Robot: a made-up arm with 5 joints. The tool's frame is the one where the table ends. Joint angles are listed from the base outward.
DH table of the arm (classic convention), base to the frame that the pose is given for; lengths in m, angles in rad. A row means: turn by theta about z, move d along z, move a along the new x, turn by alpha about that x. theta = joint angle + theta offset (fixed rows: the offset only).
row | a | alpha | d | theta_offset
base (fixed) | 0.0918 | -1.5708 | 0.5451 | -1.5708
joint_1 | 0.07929 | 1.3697 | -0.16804 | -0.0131
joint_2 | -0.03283 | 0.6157 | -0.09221 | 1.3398
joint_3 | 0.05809 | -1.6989 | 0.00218 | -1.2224
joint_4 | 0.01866 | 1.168 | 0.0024 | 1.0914
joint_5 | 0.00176 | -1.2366 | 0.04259 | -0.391
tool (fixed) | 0 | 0 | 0.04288 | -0.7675
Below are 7 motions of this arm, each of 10 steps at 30 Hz.
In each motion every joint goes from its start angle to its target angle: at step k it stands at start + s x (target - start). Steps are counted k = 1, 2, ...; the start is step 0. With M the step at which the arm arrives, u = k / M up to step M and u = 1 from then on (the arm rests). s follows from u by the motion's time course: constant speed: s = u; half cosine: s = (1 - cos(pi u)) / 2; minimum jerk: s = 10 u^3 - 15 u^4 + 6 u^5.
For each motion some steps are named. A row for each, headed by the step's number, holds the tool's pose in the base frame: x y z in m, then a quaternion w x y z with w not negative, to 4 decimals.
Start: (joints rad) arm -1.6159 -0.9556 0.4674 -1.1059 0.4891
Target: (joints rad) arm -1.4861 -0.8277 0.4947 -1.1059 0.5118
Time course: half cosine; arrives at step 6
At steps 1, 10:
1: -0.1746 -0.1532 0.6963 0.1464 0.5791 0.1811 0.7813
10: -0.1645 -0.1710 0.6847 0.0846 0.6467 0.1421 0.7446

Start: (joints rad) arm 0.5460 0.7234 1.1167 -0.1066 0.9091
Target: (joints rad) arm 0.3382 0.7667 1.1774 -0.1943 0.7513
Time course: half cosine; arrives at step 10
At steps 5, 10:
5: -0.1427 -0.0847 0.4872 0.8774 -0.1356 -0.1310 0.4411
10: -0.1465 -0.0880 0.4896 0.8720 -0.2118 -0.1287 0.4220

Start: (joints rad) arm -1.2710 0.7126 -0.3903 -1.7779 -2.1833
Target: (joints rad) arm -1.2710 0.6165 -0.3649 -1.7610 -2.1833
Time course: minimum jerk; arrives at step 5
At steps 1, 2, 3, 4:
1: -0.1702 -0.1930 0.6906 0.6311 -0.2086 0.1834 0.7243
2: -0.1720 -0.1929 0.6910 0.6347 -0.2151 0.1769 0.7208
3: -0.1746 -0.1928 0.6915 0.6397 -0.2242 0.1678 0.7158
4: -0.1764 -0.1926 0.6918 0.6430 -0.2307 0.1613 0.7122

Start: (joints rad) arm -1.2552 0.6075 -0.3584 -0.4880 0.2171
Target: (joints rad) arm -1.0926 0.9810 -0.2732 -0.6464 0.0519
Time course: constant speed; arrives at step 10
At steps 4, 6, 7, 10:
4: -0.1260 -0.2855 0.6207 0.0340 -0.8310 0.3694 -0.4145
6: -0.1202 -0.2855 0.6086 0.0303 -0.8544 0.3514 -0.3815
7: -0.1175 -0.2852 0.6024 0.0294 -0.8656 0.3413 -0.3654
10: -0.1102 -0.2827 0.5837 0.0304 -0.8964 0.3066 -0.3187

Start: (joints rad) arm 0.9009 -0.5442 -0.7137 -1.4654 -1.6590
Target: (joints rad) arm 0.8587 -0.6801 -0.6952 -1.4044 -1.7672
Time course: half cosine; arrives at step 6
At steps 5, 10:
5: -0.3034 -0.1236 0.4263 0.7697 0.4139 -0.4657 -0.1393
10: -0.3038 -0.1231 0.4273 0.7727 0.4091 -0.4635 -0.1439

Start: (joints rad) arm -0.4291 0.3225 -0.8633 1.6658 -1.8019
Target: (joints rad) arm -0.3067 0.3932 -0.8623 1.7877 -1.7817
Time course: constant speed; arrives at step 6
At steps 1, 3, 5, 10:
1: -0.2580 -0.2112 0.4328 0.0580 -0.3669 0.7842 0.4970
3: -0.2563 -0.2053 0.4298 0.0764 -0.3659 0.7646 0.5251
5: -0.2545 -0.1995 0.4273 0.0945 -0.3637 0.7439 0.5527
10: -0.2537 -0.1966 0.4261 0.1035 -0.3622 0.7331 0.5662

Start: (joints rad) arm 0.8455 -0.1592 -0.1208 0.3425 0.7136
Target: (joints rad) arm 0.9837 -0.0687 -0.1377 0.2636 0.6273
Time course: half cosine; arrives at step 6
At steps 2, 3, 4, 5, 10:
2: -0.1756 -0.0790 0.3339 0.6678 0.2865 0.6726 0.1399
3: -0.1743 -0.0710 0.3343 0.6661 0.2780 0.6736 0.1589
4: -0.1730 -0.0631 0.3351 0.6647 0.2694 0.6738 0.1776
5: -0.1720 -0.0572 0.3358 0.6639 0.2631 0.6734 0.1911
10: -0.1717 -0.0551 0.3361 0.6637 0.2607 0.6732 0.1960

